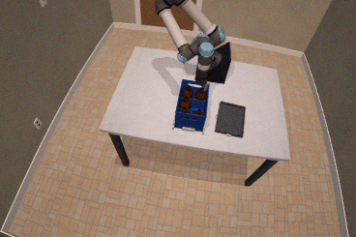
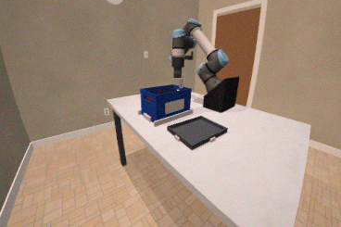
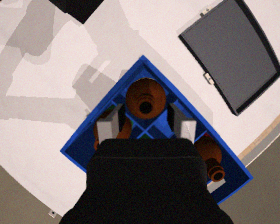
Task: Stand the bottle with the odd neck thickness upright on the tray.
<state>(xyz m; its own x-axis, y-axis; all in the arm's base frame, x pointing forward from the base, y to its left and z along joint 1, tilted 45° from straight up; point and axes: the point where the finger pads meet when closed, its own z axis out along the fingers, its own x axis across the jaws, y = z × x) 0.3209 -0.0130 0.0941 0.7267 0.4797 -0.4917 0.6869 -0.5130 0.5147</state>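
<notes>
My hand is 12 cm above the blue crate, 9 cm short of it and 5 cm to the left of it. Also, from my hand: dark tray 23 cm to the left, 19 cm below, 10 cm ahead; bottle 17 cm ahead, 11 cm below, 10 cm to the right.
</notes>
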